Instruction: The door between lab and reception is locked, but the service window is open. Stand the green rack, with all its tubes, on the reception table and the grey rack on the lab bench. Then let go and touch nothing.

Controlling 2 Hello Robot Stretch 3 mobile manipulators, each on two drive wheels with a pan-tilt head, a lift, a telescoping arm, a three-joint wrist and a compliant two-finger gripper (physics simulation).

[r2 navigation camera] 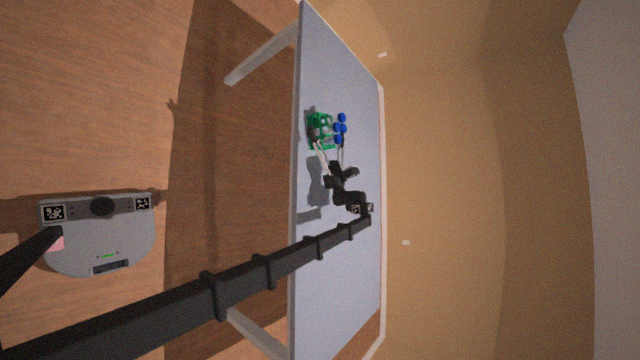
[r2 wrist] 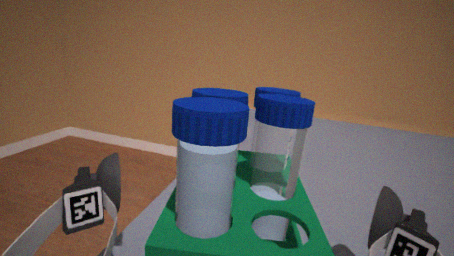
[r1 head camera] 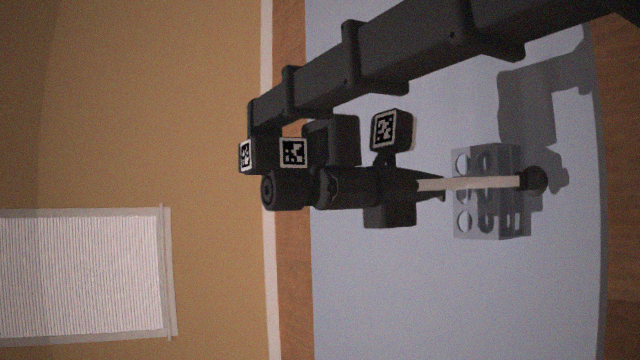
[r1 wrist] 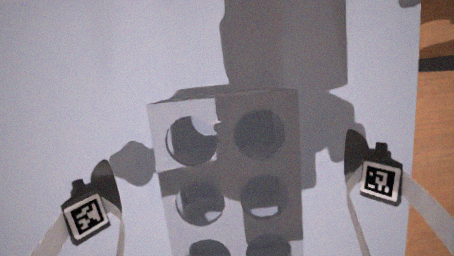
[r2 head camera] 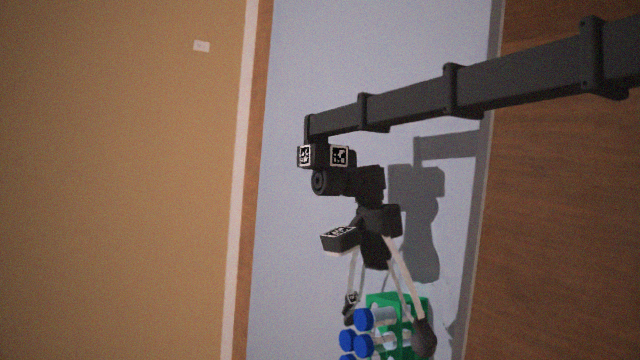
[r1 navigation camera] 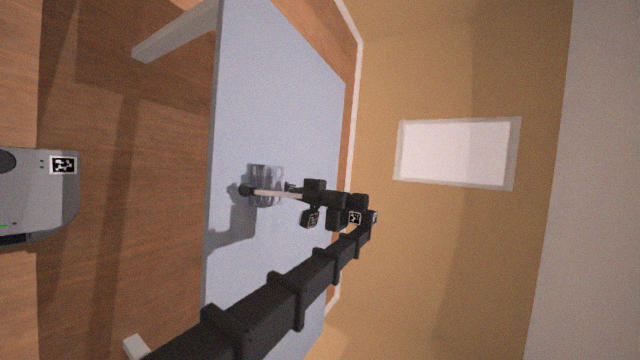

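The grey rack stands upright on a pale blue top. The r1 gripper is open around it, with a gap on both sides in the wrist view; its far finger is mostly hidden in the head view. The green rack stands upright on another pale blue top, holding several blue-capped tubes. The r2 gripper is open, its fingers apart from the rack's sides.
The r1 arm and the r2 arm reach over the tops. A window with blinds is in the wall by r1. The robot bases stand on the wooden floor. Table legs show below.
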